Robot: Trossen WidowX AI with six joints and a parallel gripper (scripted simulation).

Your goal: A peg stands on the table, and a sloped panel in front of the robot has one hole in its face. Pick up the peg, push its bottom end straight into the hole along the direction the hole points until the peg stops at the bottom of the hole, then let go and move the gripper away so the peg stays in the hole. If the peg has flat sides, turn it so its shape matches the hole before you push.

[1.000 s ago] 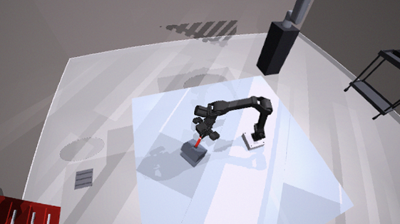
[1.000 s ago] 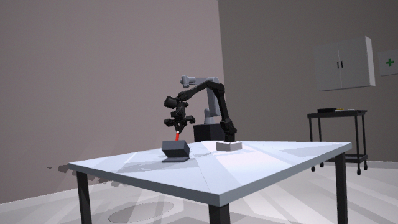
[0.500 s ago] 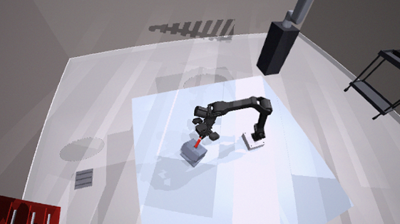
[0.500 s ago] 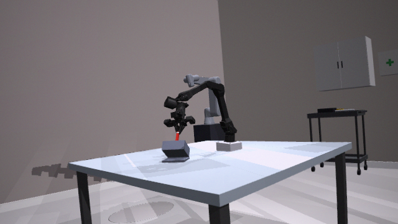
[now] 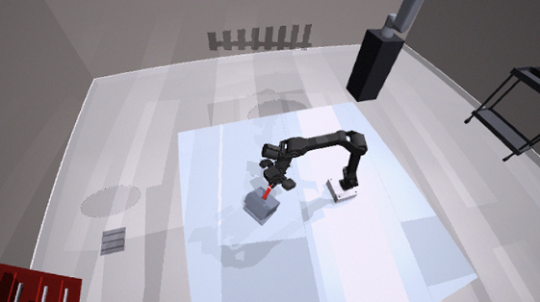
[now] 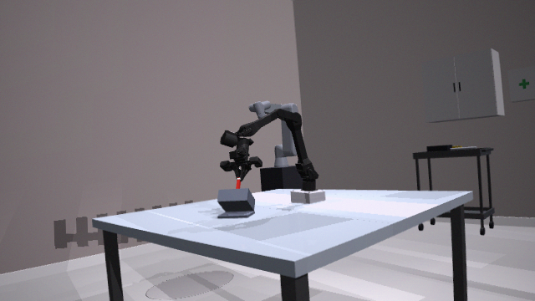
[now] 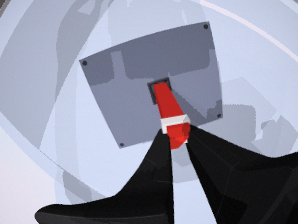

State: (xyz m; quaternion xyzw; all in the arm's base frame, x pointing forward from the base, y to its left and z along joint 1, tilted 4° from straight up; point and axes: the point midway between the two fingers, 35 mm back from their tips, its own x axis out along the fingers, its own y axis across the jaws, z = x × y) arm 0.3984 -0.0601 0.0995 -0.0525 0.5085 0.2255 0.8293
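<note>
Right now the grey sloped panel is 8 cm below my gripper tip, 5 cm ahead of it and 3 cm to the left of it. The rest, counted from my gripper tip: red peg: 1 cm to the left, 1 cm below, 1 cm ahead.
</note>
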